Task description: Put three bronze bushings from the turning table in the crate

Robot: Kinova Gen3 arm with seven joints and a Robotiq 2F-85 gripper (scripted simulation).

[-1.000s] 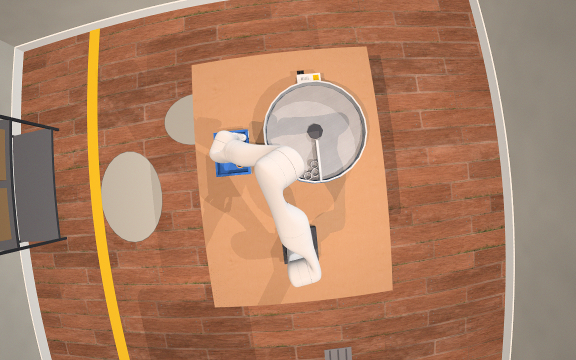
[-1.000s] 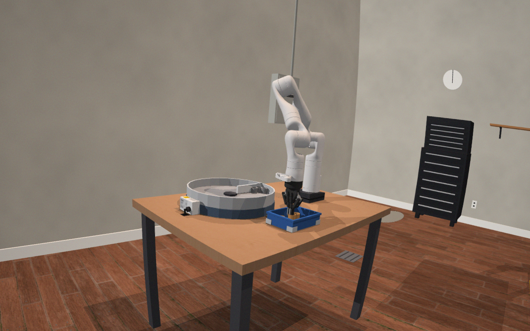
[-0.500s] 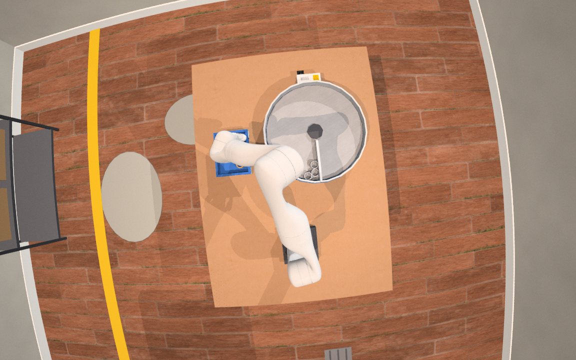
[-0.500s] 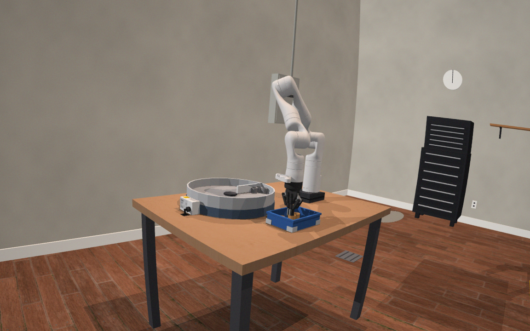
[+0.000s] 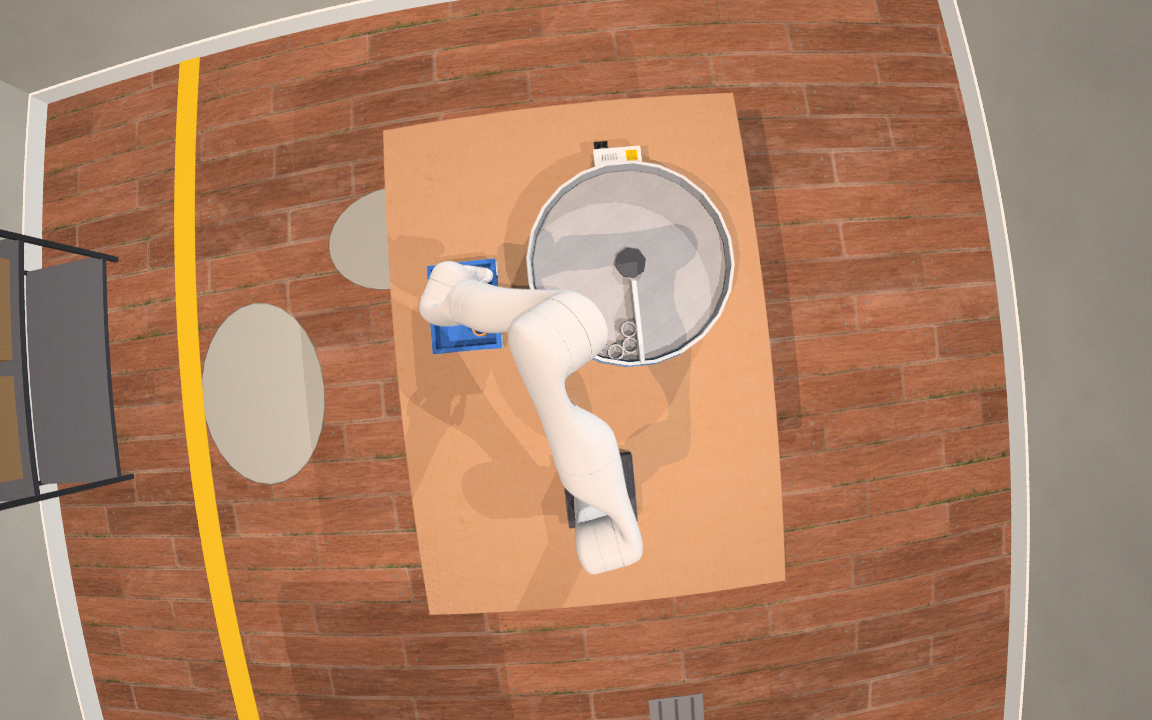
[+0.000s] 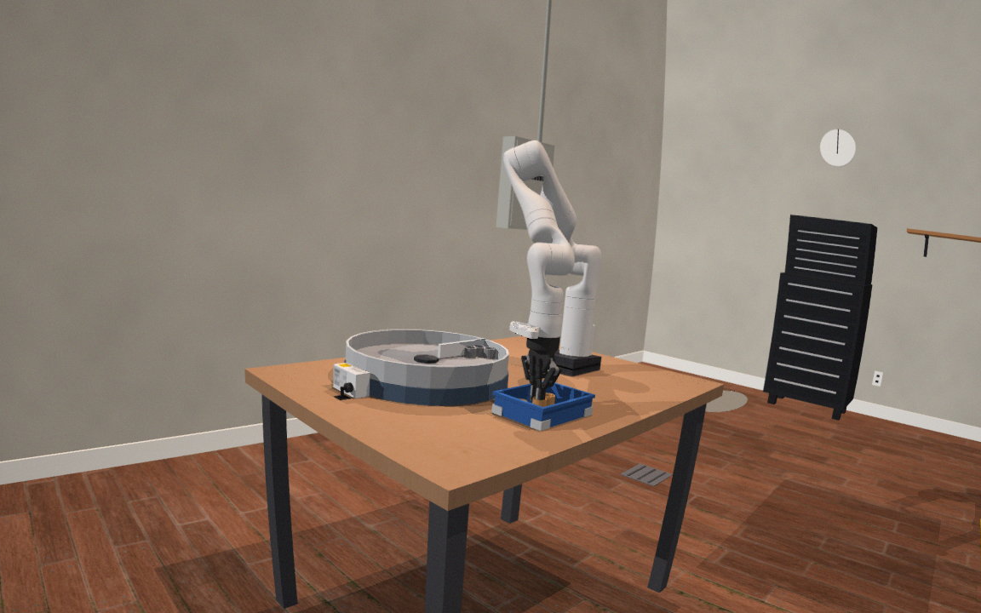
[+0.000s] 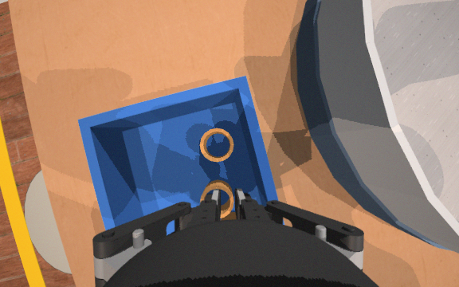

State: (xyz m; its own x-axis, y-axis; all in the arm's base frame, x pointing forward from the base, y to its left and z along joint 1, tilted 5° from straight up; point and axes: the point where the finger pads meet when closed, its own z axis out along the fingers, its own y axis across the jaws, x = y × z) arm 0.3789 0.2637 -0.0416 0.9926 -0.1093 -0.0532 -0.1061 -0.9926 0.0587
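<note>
Now: the blue crate 1 cm ahead of my hand, 3 cm to the left of it and 1 cm below it. Also, from my hand: turning table 11 cm ahead, 31 cm to the right, 1 cm above.
</note>
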